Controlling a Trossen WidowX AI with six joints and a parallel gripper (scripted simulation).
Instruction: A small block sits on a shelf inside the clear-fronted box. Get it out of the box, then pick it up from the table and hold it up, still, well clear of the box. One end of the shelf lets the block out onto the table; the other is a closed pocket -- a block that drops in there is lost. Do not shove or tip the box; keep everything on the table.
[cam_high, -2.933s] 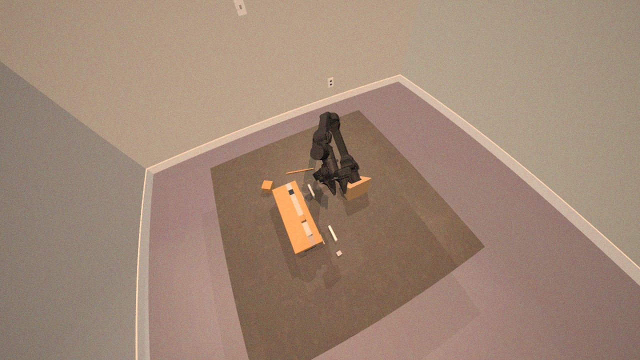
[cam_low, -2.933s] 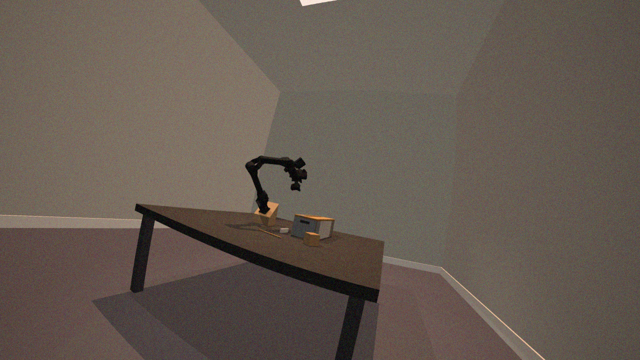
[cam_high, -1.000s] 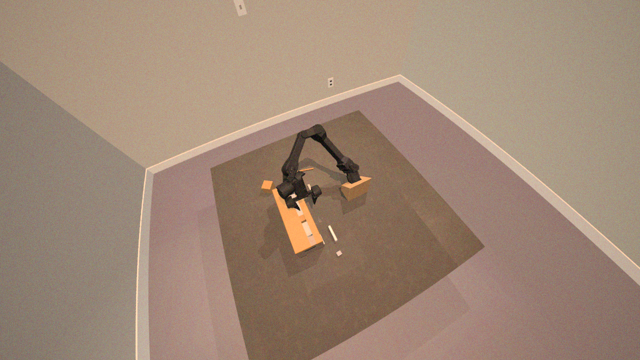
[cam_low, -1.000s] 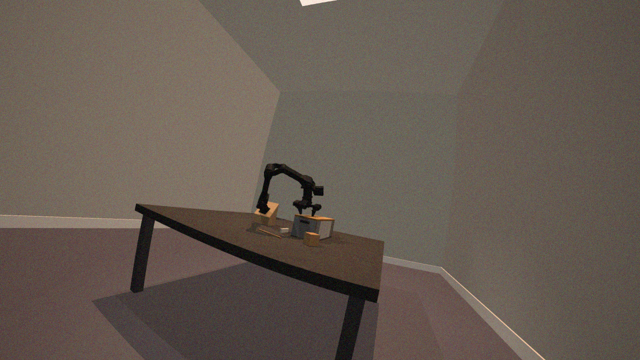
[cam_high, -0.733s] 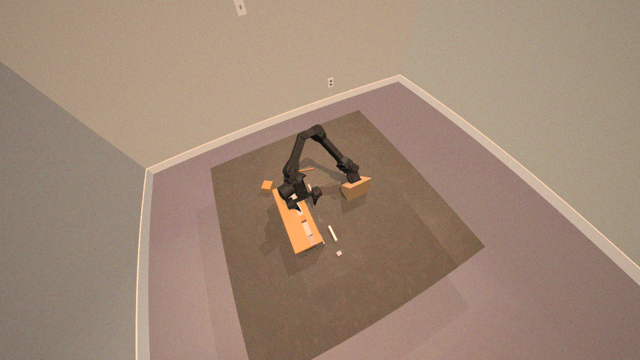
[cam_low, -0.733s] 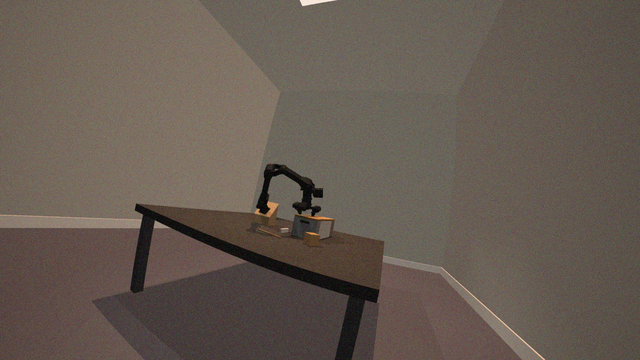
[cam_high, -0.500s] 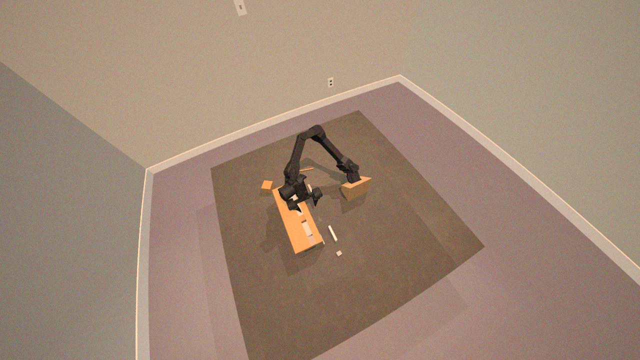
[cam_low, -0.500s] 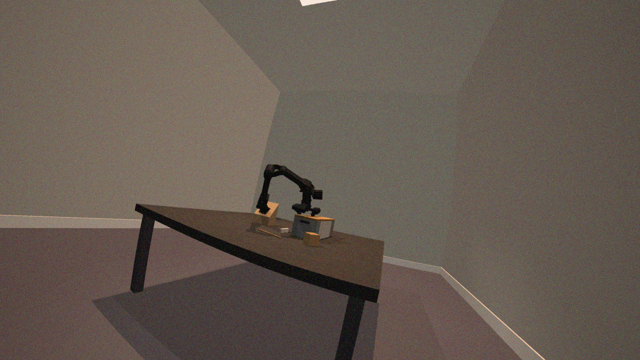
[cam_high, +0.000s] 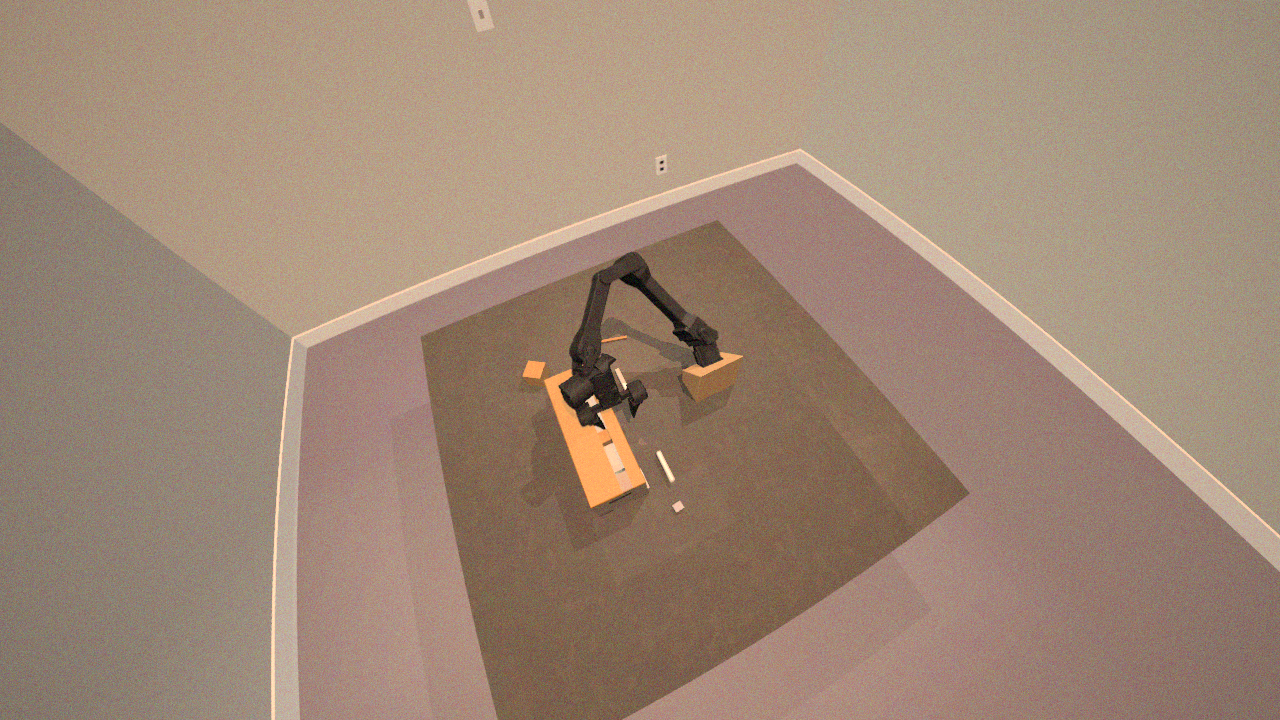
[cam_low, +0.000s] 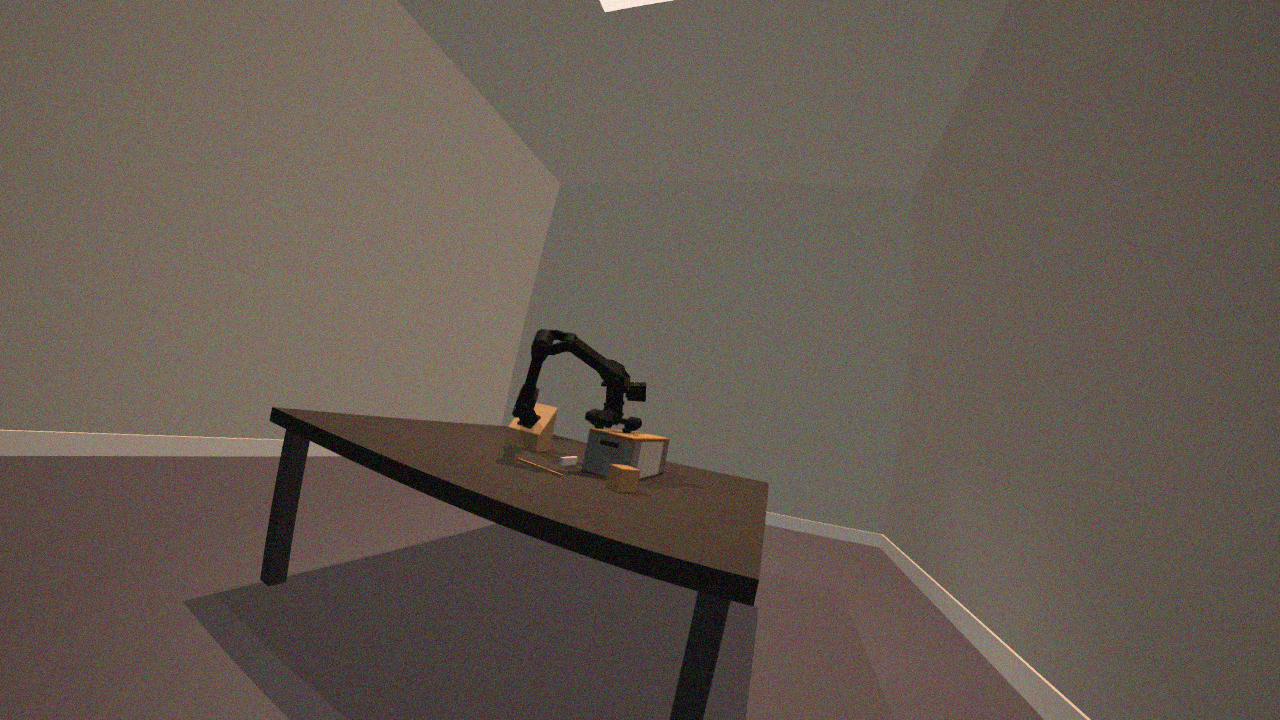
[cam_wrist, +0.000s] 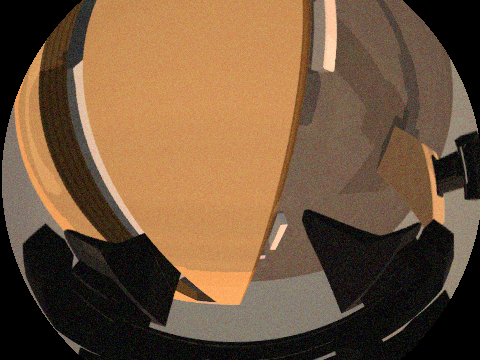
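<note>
Now: the small orange block 5 cm ahead of my gripper tip and 3 cm to the left of it. From my gripper tip the other things lie so: thin orange stick: 34 cm to the right, 8 cm below, 3 cm behind; orange cube: 28 cm to the right, 19 cm ahead, 6 cm below; long orange box: 4 cm ahead, 2 cm below.
</note>
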